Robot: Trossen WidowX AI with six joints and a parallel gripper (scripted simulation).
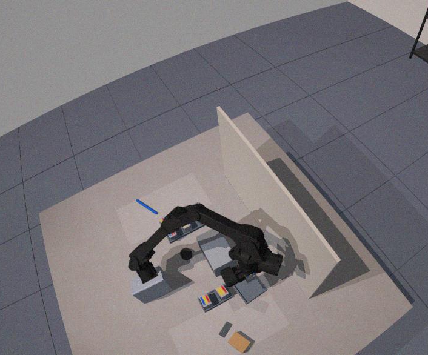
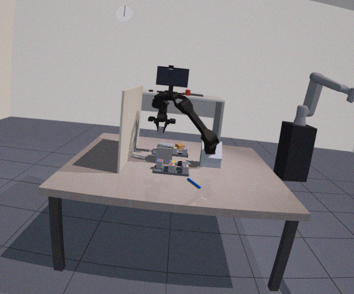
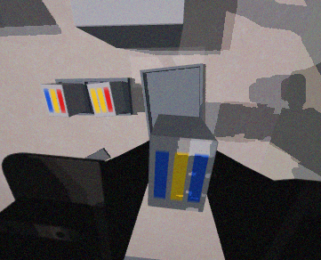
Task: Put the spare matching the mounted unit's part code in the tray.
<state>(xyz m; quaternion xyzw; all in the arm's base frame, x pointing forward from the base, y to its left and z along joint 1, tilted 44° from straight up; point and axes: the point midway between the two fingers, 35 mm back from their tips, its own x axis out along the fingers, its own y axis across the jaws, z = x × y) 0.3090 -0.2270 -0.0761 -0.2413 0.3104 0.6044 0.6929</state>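
The dark grey tray is 140 mm below my gripper tip. The rest, counted from my gripper tip: orange block 160 mm behind, 170 mm to the right, 130 mm below; mounted unit 30 mm behind, 190 mm to the left, 100 mm below; beige board 200 mm ahead, 160 mm to the left, 80 mm above.
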